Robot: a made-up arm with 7 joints. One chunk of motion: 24 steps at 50 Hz.
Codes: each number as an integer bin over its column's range. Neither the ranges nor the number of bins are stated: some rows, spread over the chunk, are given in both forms.
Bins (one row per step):
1: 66 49 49 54 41 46 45
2: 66 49 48 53 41 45 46
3: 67 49 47 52 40 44 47
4: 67 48 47 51 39 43 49
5: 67 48 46 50 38 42 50
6: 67 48 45 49 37 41 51
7: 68 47 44 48 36 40 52
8: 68 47 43 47 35 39 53
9: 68 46 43 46 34 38 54
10: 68 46 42 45 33 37 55
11: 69 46 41 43 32 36 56
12: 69 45 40 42 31 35 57
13: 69 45 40 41 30 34 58
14: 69 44 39 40 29 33 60
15: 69 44 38 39 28 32 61
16: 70 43 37 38 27 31 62
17: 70 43 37 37 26 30 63
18: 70 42 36 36 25 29 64
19: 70 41 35 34 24 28 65
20: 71 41 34 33 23 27 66
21: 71 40 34 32 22 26 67
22: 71 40 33 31 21 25 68
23: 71 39 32 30 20 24 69
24: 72 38 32 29 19 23 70
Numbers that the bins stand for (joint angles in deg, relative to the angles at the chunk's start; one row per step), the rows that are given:
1: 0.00 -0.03 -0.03 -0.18 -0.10 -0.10 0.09
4: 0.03 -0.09 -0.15 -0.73 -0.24 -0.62 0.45
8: 0.06 -0.15 -0.39 -1.45 -0.53 -1.30 0.82
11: 0.09 -0.21 -0.52 -2.18 -0.74 -1.82 1.09
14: 0.09 -0.33 -0.64 -2.73 -0.95 -2.33 1.45
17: 0.12 -0.39 -0.76 -3.27 -1.16 -2.85 1.73
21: 0.15 -0.58 -0.94 -4.18 -1.44 -3.54 2.09
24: 0.18 -0.70 -1.06 -4.73 -1.66 -4.05 2.36
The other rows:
2: 0.00 -0.03 -0.09 -0.36 -0.10 -0.27 0.18
3: 0.03 -0.03 -0.15 -0.55 -0.17 -0.44 0.27
5: 0.03 -0.09 -0.21 -0.91 -0.31 -0.79 0.55
6: 0.03 -0.09 -0.27 -1.09 -0.38 -0.96 0.64
7: 0.06 -0.15 -0.33 -1.27 -0.45 -1.13 0.73
9: 0.06 -0.21 -0.39 -1.64 -0.60 -1.47 0.91
10: 0.06 -0.21 -0.45 -1.82 -0.67 -1.65 1.00
12: 0.09 -0.27 -0.58 -2.36 -0.81 -1.99 1.18
13: 0.09 -0.27 -0.58 -2.55 -0.88 -2.16 1.27
15: 0.09 -0.33 -0.70 -2.91 -1.02 -2.51 1.55
16: 0.12 -0.39 -0.76 -3.09 -1.09 -2.68 1.64
18: 0.12 -0.45 -0.82 -3.45 -1.23 -3.02 1.82
19: 0.12 -0.52 -0.88 -3.82 -1.30 -3.19 1.91
20: 0.15 -0.52 -0.94 -4.00 -1.37 -3.36 2.00
22: 0.15 -0.58 -1.00 -4.36 -1.52 -3.71 2.18
23: 0.15 -0.64 -1.06 -4.55 -1.59 -3.88 2.27

